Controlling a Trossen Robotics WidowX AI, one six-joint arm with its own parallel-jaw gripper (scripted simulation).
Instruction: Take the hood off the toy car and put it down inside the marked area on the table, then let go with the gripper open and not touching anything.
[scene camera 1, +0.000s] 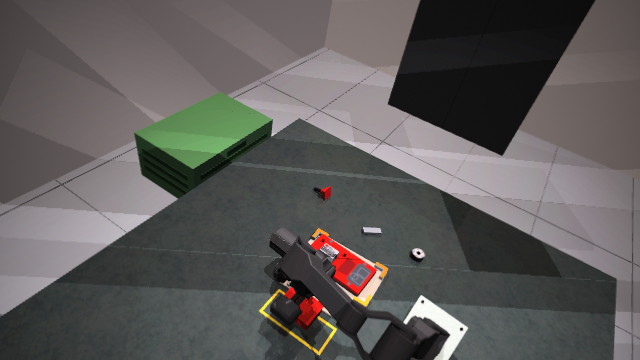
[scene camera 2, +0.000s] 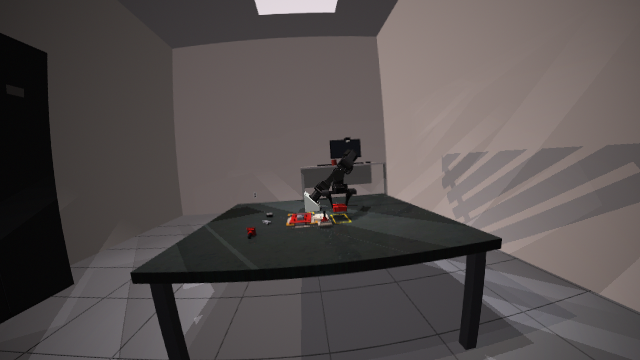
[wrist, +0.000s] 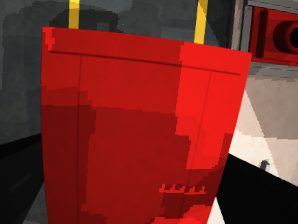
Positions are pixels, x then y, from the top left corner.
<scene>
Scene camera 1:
my gripper: 300, 306
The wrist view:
my gripper: 134, 152
hood: 129, 121, held by my gripper
</scene>
